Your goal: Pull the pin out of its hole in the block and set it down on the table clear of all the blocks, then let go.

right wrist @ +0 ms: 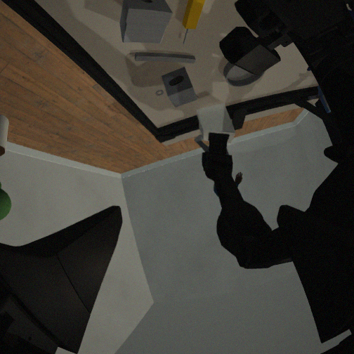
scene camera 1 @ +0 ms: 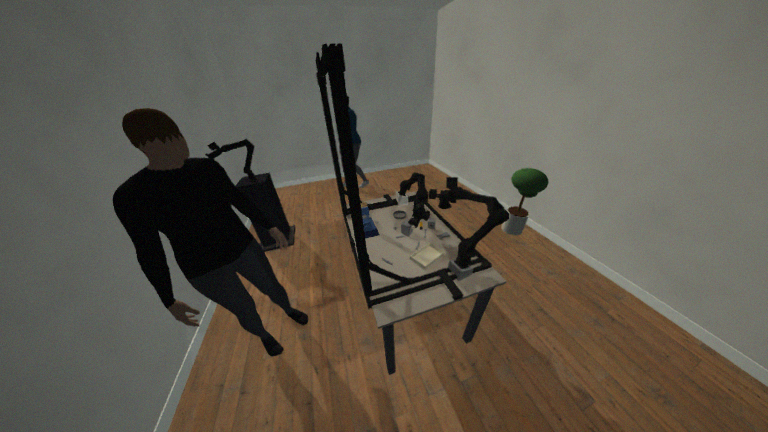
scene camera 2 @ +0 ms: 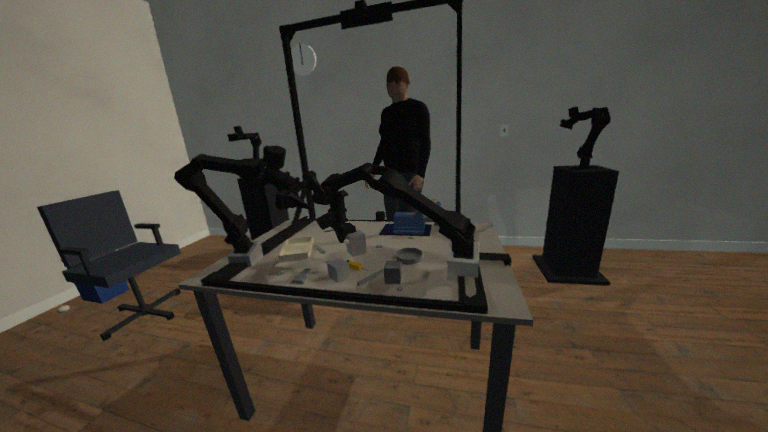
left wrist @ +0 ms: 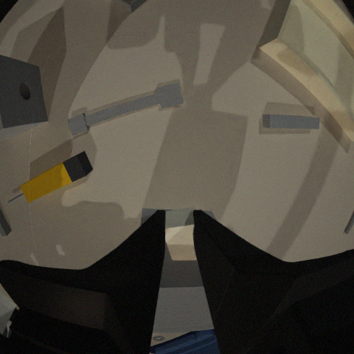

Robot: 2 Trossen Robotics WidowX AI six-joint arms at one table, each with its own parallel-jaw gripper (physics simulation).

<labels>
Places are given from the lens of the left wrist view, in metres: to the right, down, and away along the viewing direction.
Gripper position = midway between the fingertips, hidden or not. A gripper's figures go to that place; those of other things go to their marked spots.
my left gripper (left wrist: 178,217): 0.00, 0.02, 0.10
yellow-handled tool (left wrist: 78,166): -0.08, -0.01, 0.13
</labels>
